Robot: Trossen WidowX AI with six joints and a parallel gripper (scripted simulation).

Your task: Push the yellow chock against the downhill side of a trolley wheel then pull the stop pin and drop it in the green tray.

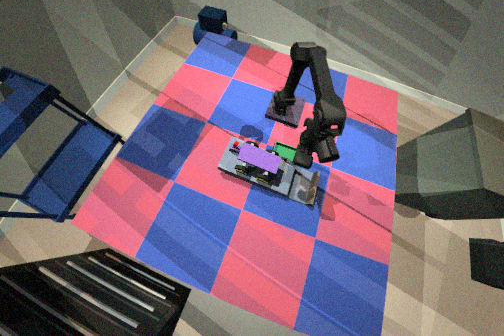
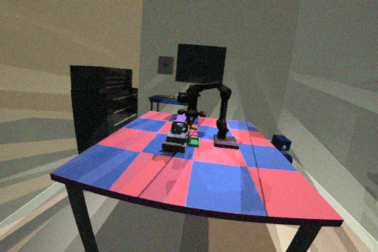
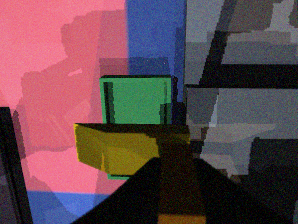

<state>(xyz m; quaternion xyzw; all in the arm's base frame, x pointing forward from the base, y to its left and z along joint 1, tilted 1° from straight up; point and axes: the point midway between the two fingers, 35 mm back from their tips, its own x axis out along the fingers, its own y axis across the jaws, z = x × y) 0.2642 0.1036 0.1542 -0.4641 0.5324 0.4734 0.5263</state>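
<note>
Right now the yellow chock is 20 mm behind my gripper tip and 10 mm below it. Round my gripper tip: green tray 160 mm below, 40 mm to the right, 40 mm behind; raised lip 120 mm below, 110 mm to the left, 100 mm ahead; trolley 160 mm to the right, 70 mm ahead, 40 mm below.
</note>
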